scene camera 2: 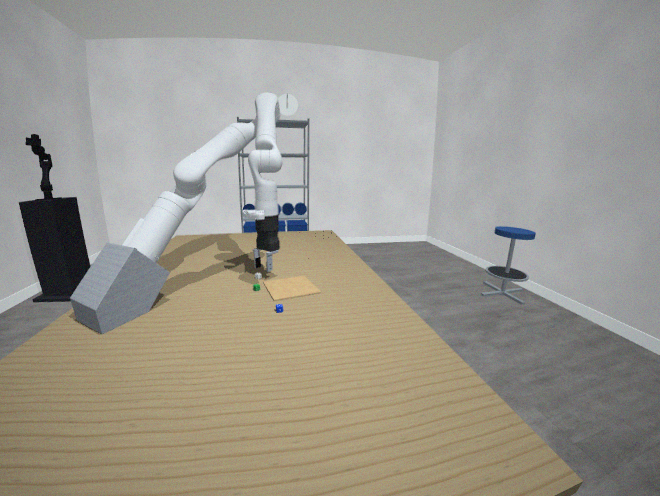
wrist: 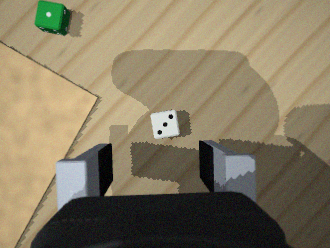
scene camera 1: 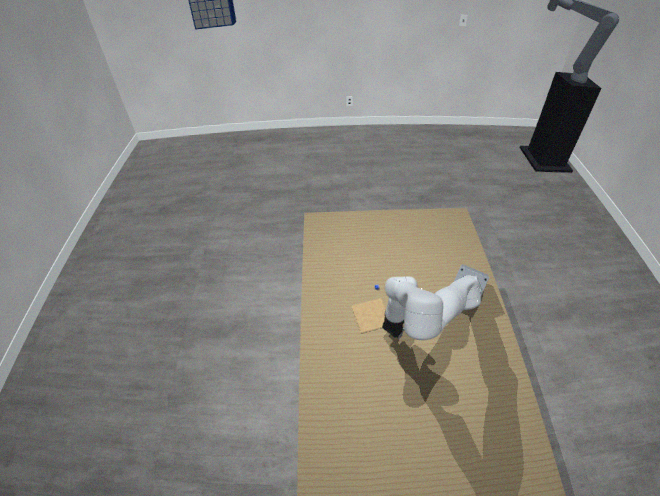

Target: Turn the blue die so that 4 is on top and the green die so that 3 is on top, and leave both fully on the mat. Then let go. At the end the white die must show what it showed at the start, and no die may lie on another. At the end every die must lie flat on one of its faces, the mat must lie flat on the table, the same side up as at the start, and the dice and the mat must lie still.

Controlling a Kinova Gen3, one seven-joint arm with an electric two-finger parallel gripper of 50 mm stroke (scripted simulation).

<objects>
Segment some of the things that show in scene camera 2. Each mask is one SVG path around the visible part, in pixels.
My gripper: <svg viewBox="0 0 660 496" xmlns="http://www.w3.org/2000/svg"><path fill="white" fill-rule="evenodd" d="M278 216L265 217L263 220L255 219L257 248L253 249L255 268L261 267L260 250L269 251L266 252L267 272L273 270L272 254L278 253L280 249Z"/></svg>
A tan mat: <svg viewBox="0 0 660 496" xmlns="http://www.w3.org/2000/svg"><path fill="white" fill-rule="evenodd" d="M321 293L305 276L263 282L274 301Z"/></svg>
</objects>
